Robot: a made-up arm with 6 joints. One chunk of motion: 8 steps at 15 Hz.
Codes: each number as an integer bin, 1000 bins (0 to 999) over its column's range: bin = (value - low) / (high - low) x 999, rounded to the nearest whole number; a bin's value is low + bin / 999 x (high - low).
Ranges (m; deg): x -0.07..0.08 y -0.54..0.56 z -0.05..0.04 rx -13..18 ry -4..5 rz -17..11
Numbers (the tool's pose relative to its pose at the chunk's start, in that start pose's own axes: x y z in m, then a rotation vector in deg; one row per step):
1: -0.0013 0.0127 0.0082 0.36 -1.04 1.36
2: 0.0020 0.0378 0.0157 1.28 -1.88 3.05
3: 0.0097 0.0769 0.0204 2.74 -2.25 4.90
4: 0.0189 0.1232 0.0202 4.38 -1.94 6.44
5: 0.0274 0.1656 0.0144 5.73 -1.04 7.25
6: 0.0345 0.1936 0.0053 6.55 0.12 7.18
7: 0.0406 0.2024 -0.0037 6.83 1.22 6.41
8: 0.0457 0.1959 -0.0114 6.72 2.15 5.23
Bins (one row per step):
1: 458 502 646 431 329 655
2: 480 525 729 460 235 715
3: 531 560 781 507 194 781
4: 592 602 779 560 229 836
5: 649 641 715 604 329 865
6: 696 666 614 630 457 863
7: 737 674 514 639 579 835
8: 771 668 428 635 683 793

